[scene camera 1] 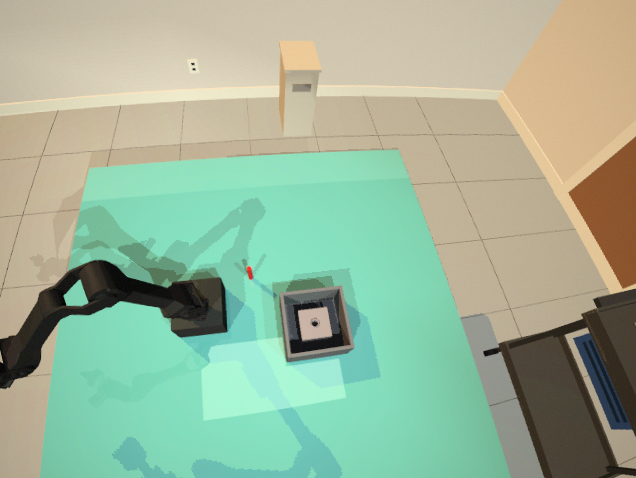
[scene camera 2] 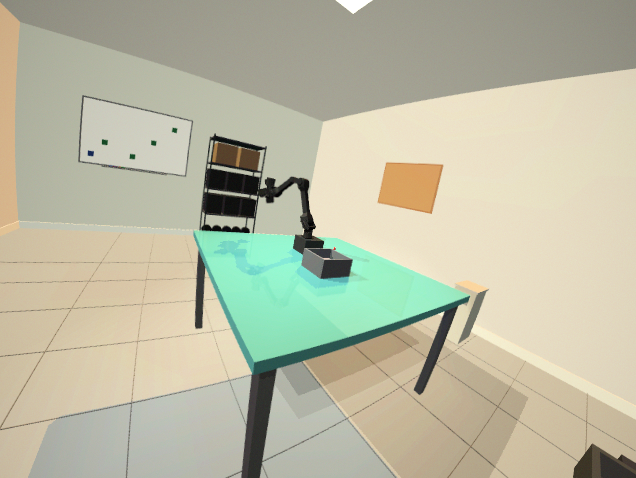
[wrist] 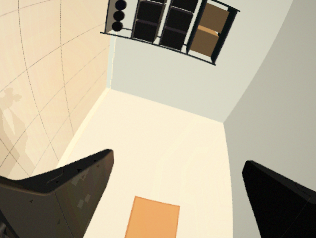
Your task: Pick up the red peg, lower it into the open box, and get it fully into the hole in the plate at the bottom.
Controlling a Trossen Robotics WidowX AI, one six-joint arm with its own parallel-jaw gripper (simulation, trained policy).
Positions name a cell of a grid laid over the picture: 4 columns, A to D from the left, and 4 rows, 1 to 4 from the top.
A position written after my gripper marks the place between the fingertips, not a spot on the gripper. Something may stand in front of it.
In view: my gripper (wrist: C3), a grey box (scene camera 1: C3) and a pale plate (scene camera 1: C3).
The grey box shows as well in scene camera 2 (scene camera 2: C3). The wrist view does not show the grey box: it is out of frame. The wrist view misses the pale plate: it is out of frame.
